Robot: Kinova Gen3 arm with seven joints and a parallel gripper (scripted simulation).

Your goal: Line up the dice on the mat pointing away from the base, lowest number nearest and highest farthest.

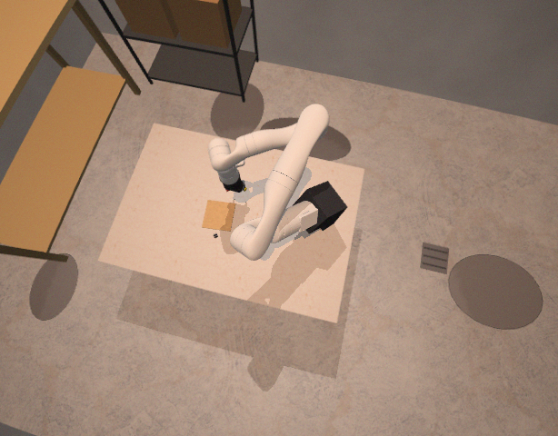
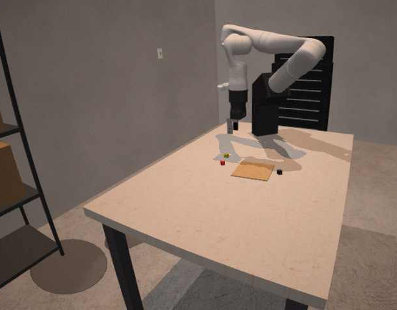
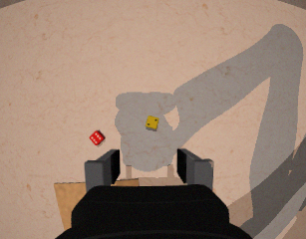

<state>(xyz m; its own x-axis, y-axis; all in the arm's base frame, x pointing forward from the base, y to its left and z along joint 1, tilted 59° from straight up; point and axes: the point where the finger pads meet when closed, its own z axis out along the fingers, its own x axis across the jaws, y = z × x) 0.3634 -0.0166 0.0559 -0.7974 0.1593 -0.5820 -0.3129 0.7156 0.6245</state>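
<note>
The yellow die lies 13 cm below my hand, 4 cm to the right of it and 1 cm ahead of it. Also, from my hand: tan mat (14 cm to the left, 14 cm below, 3 cm ahead); then black die (23 cm to the left, 13 cm below, 2 cm behind); then red die (13 cm below, 7 cm ahead, 1 cm to the left).
</note>
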